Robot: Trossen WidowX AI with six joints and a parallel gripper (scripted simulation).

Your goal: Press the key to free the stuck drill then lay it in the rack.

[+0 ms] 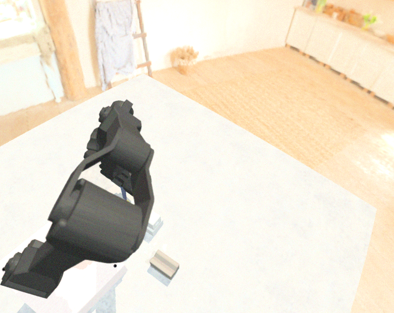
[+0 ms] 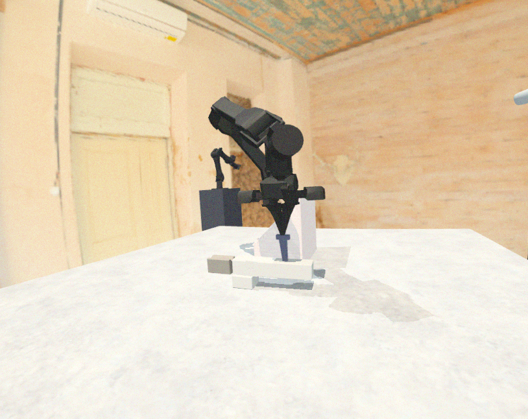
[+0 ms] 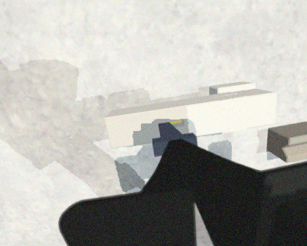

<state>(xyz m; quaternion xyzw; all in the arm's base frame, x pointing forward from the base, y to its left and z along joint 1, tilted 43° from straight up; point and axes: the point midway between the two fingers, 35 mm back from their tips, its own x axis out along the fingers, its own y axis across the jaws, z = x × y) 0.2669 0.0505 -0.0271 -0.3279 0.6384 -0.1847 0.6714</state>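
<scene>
Now: the blue key 3 cm below my gripper tip. Round my gripper tip: drill 8 cm below, 6 cm to the right; then white block 9 cm below, 4 cm to the right; then grey rack 21 cm to the right, 11 cm below, 4 cm behind.
</scene>
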